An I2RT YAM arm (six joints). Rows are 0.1 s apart.
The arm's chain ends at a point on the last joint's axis. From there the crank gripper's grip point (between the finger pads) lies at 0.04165 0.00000 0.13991 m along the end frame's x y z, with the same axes.
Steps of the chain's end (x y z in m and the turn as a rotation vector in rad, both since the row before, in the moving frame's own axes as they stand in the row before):
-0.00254 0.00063 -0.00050 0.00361 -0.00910 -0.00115
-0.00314 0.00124 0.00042 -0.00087 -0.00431 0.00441
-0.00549 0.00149 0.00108 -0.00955 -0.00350 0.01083
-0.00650 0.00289 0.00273 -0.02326 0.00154 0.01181
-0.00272 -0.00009 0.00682 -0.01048 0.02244 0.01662
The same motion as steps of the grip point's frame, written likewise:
-0.00382 0.00008 -0.00013 0.00361 -0.00910 -0.00115
-0.00374 0.00154 0.00060 -0.00087 -0.00431 0.00441
-0.00599 0.00328 0.00122 -0.00955 -0.00350 0.01083
-0.00631 0.00664 0.00262 -0.02326 0.00154 0.01181
0.00039 0.00209 0.00584 -0.01048 0.02244 0.01662

